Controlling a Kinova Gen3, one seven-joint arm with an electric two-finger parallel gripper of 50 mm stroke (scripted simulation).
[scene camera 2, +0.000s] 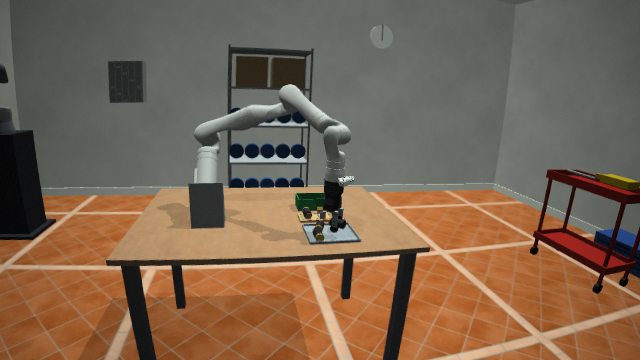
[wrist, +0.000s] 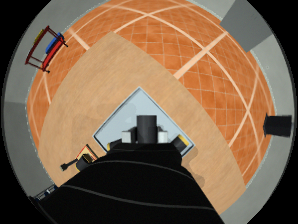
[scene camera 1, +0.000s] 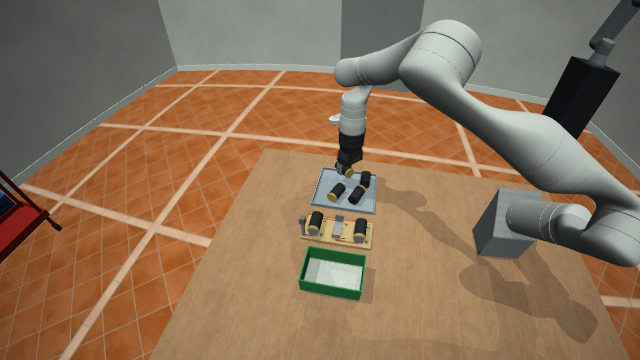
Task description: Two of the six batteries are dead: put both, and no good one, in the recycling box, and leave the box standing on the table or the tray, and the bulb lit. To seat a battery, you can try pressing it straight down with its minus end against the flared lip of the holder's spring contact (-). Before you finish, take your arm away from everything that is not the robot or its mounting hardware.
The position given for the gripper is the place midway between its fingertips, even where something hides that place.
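There's a grey tray (scene camera 1: 328, 178), (scene camera 2: 348, 233), (wrist: 124, 117), and then there's the gripper (scene camera 1: 344, 171), (wrist: 147, 132).
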